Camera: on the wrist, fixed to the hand. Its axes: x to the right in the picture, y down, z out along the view.
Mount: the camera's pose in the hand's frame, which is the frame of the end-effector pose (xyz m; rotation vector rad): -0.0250 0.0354 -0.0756 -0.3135 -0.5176 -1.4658
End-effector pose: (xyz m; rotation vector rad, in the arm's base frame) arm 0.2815 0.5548 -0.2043 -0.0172 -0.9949 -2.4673
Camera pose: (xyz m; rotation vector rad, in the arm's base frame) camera 0.3312 0.4937 -0.2415 0.0198 0.4514 2.0184
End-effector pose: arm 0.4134 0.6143 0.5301 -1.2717 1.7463 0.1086
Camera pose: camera 0.3391 0.6063 0.5749 -2.1973 0.1059 -0.1417
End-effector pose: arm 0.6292 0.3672 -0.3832 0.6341 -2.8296 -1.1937
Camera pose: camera 0.6513 0.3468 -0.3014 -1.6147 1.1157 1.1056
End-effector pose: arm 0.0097 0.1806 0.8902 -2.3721 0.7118 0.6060
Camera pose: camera -0.0119 0.1164 0.9451 -2.1025 -1.3289 0.5653
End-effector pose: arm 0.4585 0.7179 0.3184 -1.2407 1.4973 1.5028
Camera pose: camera 0.4459 0.6437 0.3623 -1.4025 -0.1559 0.8412
